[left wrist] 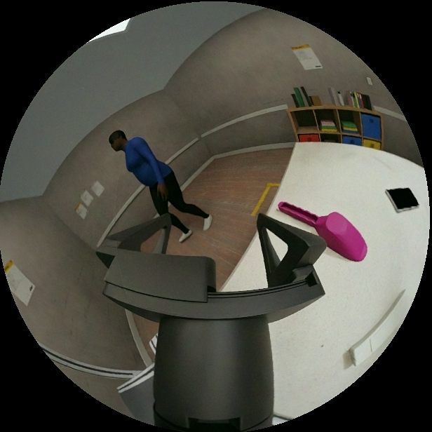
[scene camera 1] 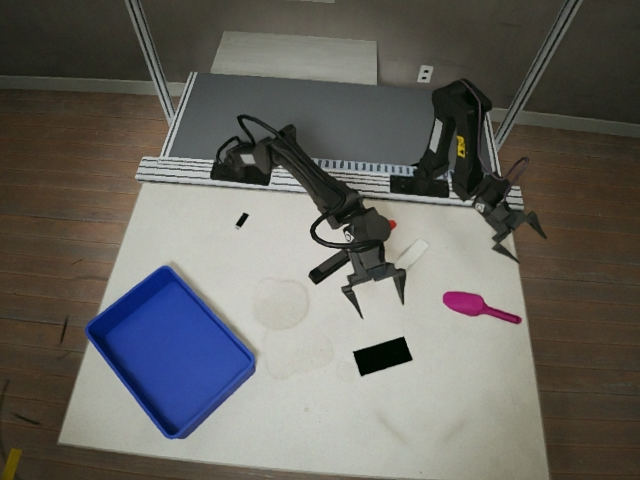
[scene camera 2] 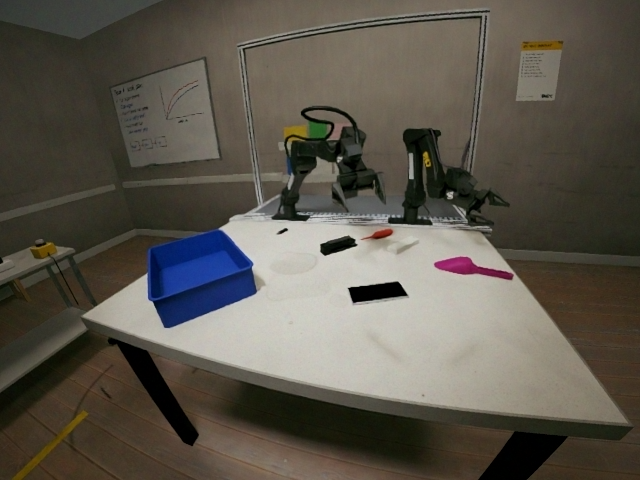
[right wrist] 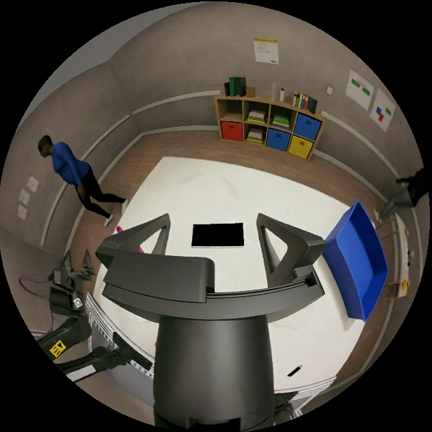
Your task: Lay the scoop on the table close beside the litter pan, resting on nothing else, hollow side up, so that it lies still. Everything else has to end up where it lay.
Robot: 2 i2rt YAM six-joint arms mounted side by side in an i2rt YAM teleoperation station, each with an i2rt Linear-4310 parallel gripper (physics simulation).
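The magenta scoop lies on the table near its right edge, rounded back up, handle toward the edge. Slivers of the scoop show behind a finger in the right wrist view. The blue litter pan stands upright at the table's left, far from the scoop. My left gripper is open and empty, raised at the table's right edge behind the scoop. My right gripper is open and empty, high above the middle.
A black phone lies between pan and scoop. Behind it are a black block-like object, a white object and a red-handled tool. A small black stick lies behind the pan.
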